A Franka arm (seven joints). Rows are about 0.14 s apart.
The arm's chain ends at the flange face. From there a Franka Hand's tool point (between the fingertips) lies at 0.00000 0.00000 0.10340 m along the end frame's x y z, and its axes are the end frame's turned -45 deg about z.
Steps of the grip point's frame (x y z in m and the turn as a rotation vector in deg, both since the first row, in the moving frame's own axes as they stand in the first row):
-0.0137 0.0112 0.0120 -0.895 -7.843 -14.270
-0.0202 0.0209 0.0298 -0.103 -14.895 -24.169
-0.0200 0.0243 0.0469 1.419 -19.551 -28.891
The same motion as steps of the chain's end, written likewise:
0.0056 0.0055 0.0130 -6.179 -4.913 -14.270
0.0147 0.0068 0.0332 -10.605 -10.460 -24.169
0.0225 0.0031 0.0528 -12.821 -14.828 -28.891

